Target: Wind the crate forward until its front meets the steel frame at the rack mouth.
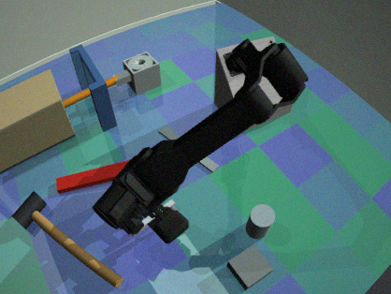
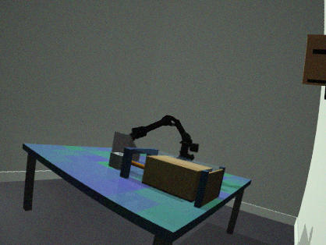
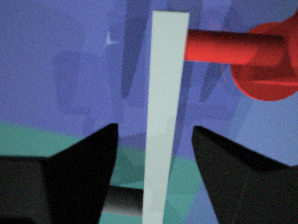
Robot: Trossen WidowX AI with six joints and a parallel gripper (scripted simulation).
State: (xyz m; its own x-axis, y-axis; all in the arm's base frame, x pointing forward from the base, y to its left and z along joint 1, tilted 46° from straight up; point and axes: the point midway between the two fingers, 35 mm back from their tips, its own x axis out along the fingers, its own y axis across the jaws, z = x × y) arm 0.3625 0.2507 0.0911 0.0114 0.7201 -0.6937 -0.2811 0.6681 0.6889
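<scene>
My gripper tip is now 60 mm short of the red knob, 20 mm to the left of it and 20 mm below it. From my gripper tip the other things lie so: grey flat bar 170 mm behind, 160 mm to the right, 10 mm below; crank handle 10 mm to the right, 10 mm ahead, 10 mm above; red bar 180 mm to the right, 90 mm ahead.
</scene>
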